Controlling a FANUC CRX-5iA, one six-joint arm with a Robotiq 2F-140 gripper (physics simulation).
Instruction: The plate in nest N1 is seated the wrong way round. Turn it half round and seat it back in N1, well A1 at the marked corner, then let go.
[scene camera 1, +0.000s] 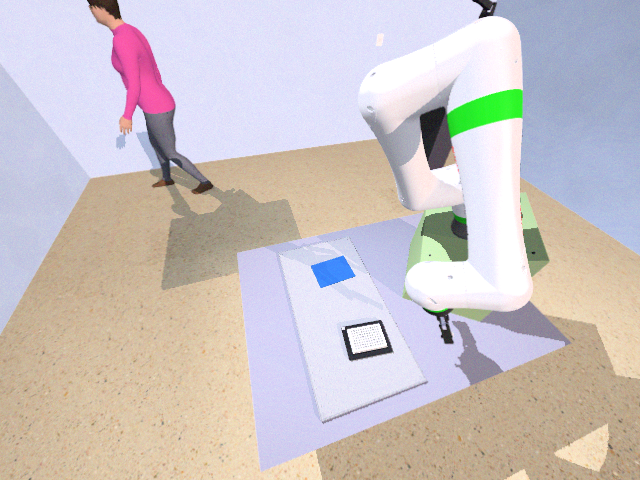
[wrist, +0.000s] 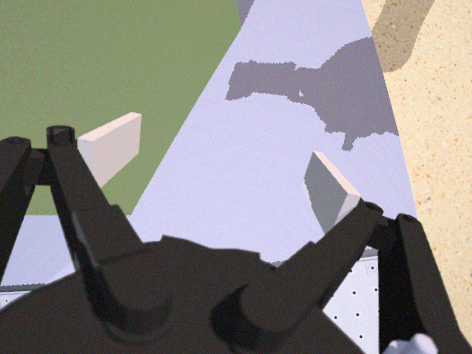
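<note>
The plate (scene camera 1: 366, 337), white with a grid of small wells, lies flat in the black nest (scene camera 1: 371, 355) on the near half of the light board in the scene view. Which corner is marked and where well A1 lies are too small to tell. My gripper (scene camera 1: 447, 342) (wrist: 224, 151) hangs to the right of the board, apart from the plate. Its two fingers stand wide apart with nothing between them in the wrist view. The plate does not show in the wrist view.
A blue rectangle (scene camera 1: 333, 271) lies on the far half of the light board (scene camera 1: 330, 377). The green robot base (scene camera 1: 535, 237) (wrist: 100, 60) stands behind the gripper. A person in pink (scene camera 1: 144, 72) is at the back left.
</note>
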